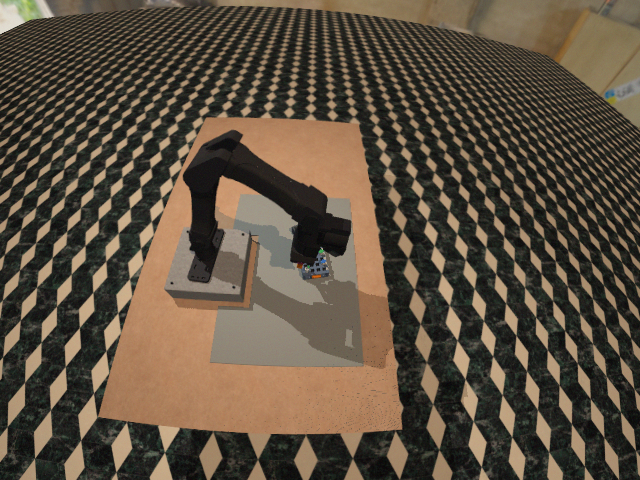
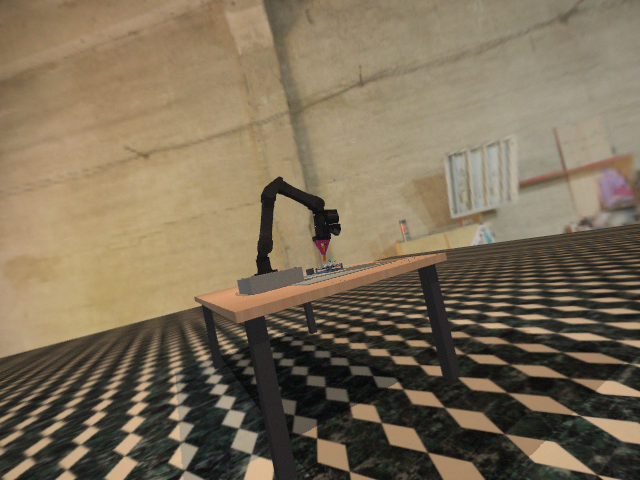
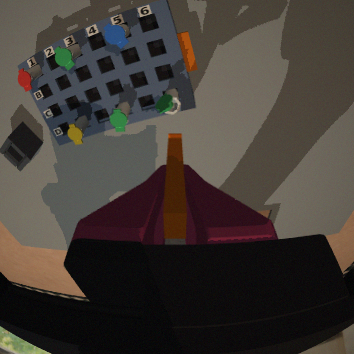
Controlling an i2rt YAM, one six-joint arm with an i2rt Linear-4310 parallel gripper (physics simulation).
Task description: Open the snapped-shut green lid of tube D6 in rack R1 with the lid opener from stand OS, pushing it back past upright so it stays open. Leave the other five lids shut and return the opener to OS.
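Frame: origin at the arm's base, x up, y ahead, z left, level; centimetres.
Seen in the pictures: gripper, fingertip midpoint: (image 1: 300, 262) (image 2: 323, 254) (image 3: 174, 173); arm's base, origin of the base link: (image 1: 206, 254) (image 2: 265, 274).
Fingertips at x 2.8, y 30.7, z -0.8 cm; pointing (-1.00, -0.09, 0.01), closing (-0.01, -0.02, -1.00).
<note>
Offsets run from my fingertips to a thing's top centre. "*": to the spot under its first point. Level surfaces: height alone.
The blue rack R1 @(dx -2.8, dy +3.9, dz +5.3 cm) (image 3: 182, 88) (image 1: 316, 272) (image 2: 325, 269) lies on the grey mat. Tube D6's dark green lid @(dx -3.1, dy +2.8, dz +0.7 cm) (image 3: 164, 104) is tipped aside, and the tube's white rim @(* dx -5.0, dy +1.9, dz +0.0 cm) (image 3: 175, 106) shows beside it. Other lids sit on their tubes: red @(dx -4.4, dy +5.4, dz +11.1 cm) (image 3: 24, 80), green @(dx -4.4, dy +6.4, dz +7.3 cm) (image 3: 64, 58), blue @(dx -4.4, dy +7.3, dz +3.5 cm) (image 3: 116, 35), yellow @(dx -4.4, dy +0.3, dz +7.8 cm) (image 3: 74, 134) and green @(dx -4.4, dy +1.2, dz +4.0 cm) (image 3: 118, 120). My gripper (image 3: 174, 173) (image 1: 316, 251) (image 2: 323, 240) is shut on the lid opener, a maroon body (image 3: 218, 214) with an orange blade @(dx +4.6, dy +0.5, dz +0.0 cm) (image 3: 174, 175). The blade tip hangs above the mat just short of row D, apart from D6. The dark stand OS @(dx -6.0, dy -2.5, dz +17.1 cm) (image 3: 19, 145) is left of the rack.
An orange tab @(* dx -6.9, dy +5.6, dz -0.9 cm) (image 3: 186, 50) sticks out of the rack's side. The grey mat @(dx -9.2 cm) (image 1: 280, 333) lies on the wooden table @(dx -9.5 cm) (image 1: 151, 362) (image 2: 270, 300). The arm's grey base block (image 1: 234, 252) (image 2: 270, 281) stands to the left of the mat.
</note>
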